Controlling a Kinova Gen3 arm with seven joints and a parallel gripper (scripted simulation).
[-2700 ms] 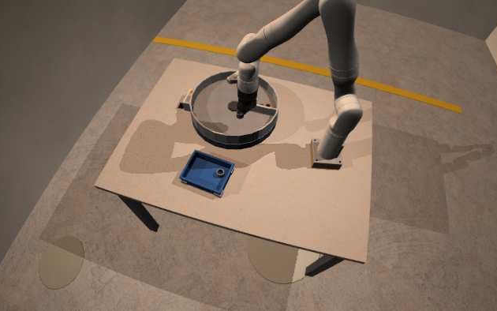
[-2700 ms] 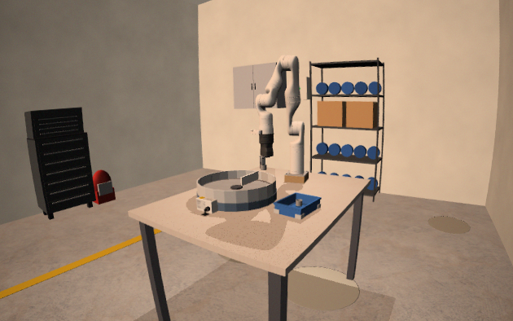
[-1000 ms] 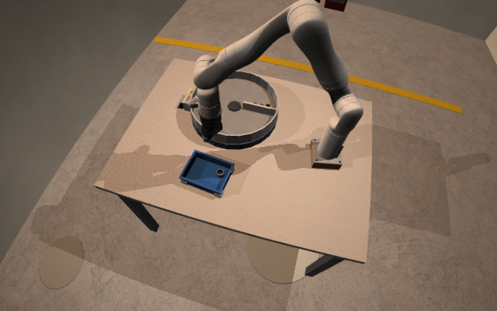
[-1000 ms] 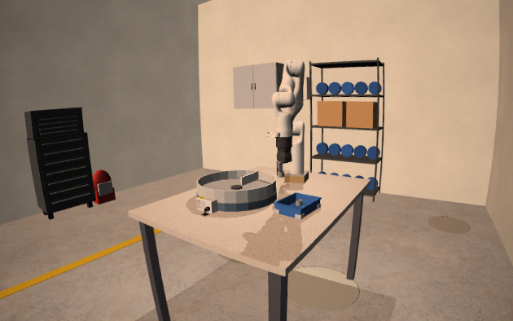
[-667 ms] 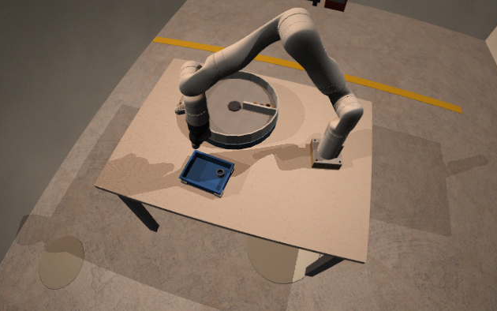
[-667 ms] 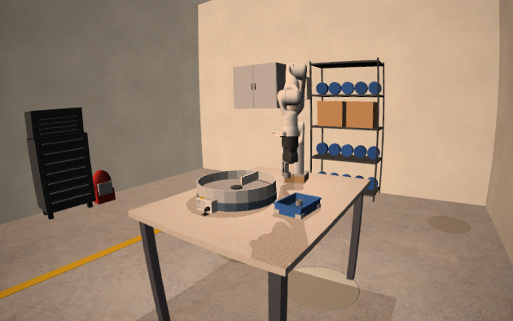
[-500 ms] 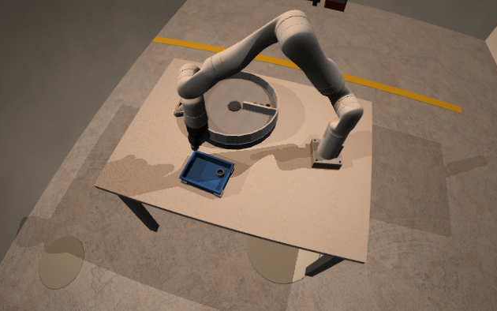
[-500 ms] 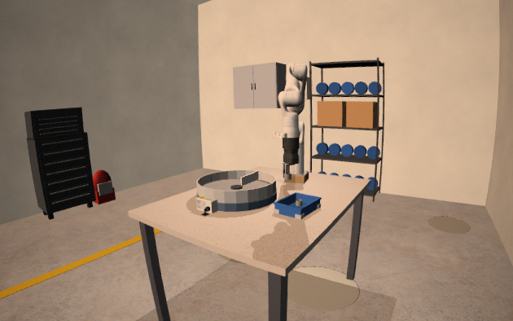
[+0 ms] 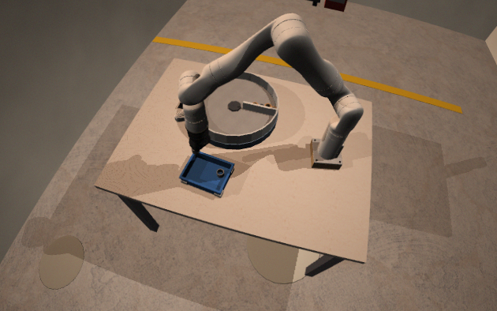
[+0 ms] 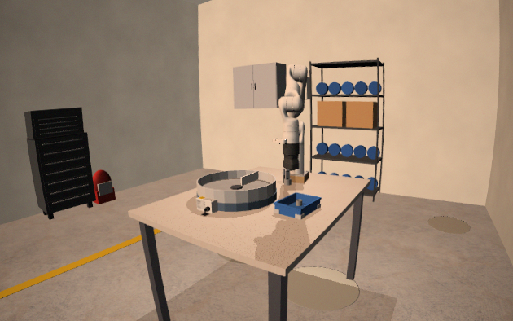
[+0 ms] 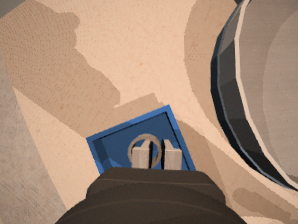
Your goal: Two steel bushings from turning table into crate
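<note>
My gripper is now 40 mm past the blue crate, 40 mm to the right of it and 130 mm above it.
</note>
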